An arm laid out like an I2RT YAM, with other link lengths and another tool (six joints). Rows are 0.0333 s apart.
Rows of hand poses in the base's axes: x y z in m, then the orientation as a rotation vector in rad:
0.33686, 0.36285, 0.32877, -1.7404, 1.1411, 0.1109
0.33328, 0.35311, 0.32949, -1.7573, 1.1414, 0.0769
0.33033, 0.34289, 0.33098, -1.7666, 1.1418, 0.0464
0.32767, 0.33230, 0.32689, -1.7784, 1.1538, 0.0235
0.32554, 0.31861, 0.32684, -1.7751, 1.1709, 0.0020
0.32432, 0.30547, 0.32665, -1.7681, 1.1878, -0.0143
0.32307, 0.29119, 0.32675, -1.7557, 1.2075, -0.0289
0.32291, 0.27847, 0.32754, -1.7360, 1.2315, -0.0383
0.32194, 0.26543, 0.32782, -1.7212, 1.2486, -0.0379
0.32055, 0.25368, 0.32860, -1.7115, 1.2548, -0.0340
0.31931, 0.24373, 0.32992, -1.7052, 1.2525, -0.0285
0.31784, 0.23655, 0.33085, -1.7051, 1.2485, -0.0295
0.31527, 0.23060, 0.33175, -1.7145, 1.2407, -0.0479
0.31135, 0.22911, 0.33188, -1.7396, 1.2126, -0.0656
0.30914, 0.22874, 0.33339, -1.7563, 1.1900, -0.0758
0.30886, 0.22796, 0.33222, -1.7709, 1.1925, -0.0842
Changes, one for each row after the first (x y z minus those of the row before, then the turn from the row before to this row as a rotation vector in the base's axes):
-0.00358, -0.00974, 0.00072, -0.0266, -0.0167, -0.0074
-0.00295, -0.01022, 0.00149, -0.0192, -0.0161, -0.0090
-0.00266, -0.01059, -0.00409, -0.0219, -0.0039, -0.0118
-0.00213, -0.01369, -0.00005, -0.0104, -0.0039, -0.0202
-0.00122, -0.01314, -0.00019, -0.0055, -0.0018, -0.0194
-0.00125, -0.01428, 0.00010, -0.0013, -0.0006, -0.0225
-0.00016, -0.01272, 0.00079, 0.0054, 0.0030, -0.0260
-0.00097, -0.01304, 0.00028, 0.0073, 0.0061, -0.0160
-0.00139, -0.01175, 0.00078, 0.0077, 0.0031, -0.0061
-0.00124, -0.00995, 0.00132, 0.0080, -0.0001, 0.0009
-0.00147, -0.00718, 0.00093, 0.0007, -0.0031, 0.0019
-0.00257, -0.00595, 0.00090, -0.0133, -0.0125, 0.0010
-0.00392, -0.00149, 0.00013, -0.0203, -0.0196, 0.0197
-0.00221, -0.00037, 0.00151, -0.0120, -0.0143, 0.0160
-0.00028, -0.00078, -0.00117, -0.0160, 0.0010, 0.0007

